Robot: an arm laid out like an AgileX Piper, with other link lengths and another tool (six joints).
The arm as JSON. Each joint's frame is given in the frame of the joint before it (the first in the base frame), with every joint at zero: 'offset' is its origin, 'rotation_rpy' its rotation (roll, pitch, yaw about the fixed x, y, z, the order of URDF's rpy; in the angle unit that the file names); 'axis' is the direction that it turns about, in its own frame. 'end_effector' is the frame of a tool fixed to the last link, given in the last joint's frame.
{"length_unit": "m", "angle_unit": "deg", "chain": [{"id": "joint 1", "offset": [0.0, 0.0, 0.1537], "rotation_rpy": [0.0, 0.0, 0.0], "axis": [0.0, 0.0, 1.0]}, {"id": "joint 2", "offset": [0.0, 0.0, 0.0], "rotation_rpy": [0.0, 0.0, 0.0], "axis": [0.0, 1.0, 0.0]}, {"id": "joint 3", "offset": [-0.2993, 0.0, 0.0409], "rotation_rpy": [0.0, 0.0, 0.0], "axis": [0.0, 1.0, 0.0]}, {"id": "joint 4", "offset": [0.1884, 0.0, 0.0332], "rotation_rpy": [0.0, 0.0, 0.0], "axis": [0.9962, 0.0, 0.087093]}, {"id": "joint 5", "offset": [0.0, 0.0, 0.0], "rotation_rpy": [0.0, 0.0, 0.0], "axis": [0.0, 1.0, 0.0]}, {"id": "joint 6", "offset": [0.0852, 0.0, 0.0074], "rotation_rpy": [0.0, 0.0, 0.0], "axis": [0.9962, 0.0, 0.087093]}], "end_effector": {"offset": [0.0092, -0.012, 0.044], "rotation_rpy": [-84.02, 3.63, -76.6]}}
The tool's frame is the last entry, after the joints.
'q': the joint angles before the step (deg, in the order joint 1, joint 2, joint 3, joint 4, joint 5, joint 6). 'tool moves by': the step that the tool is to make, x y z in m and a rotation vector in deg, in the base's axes. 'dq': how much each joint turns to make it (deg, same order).
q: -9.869 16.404 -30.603 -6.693 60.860 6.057
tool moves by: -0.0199 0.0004 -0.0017 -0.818 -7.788 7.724
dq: 7.750 -7.830 0.005 -0.013 0.001 0.015
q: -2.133 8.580 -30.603 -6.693 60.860 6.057
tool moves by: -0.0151 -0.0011 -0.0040 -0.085 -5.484 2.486
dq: 2.469 -5.664 0.189 0.019 -0.011 -0.017
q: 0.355 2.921 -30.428 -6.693 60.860 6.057
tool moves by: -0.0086 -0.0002 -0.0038 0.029 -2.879 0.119
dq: 0.136 -3.228 0.254 -0.007 0.097 0.009
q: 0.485 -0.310 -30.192 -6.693 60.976 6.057
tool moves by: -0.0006 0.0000 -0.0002 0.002 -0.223 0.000
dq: -0.002 -0.220 0.007 0.001 -0.010 0.000
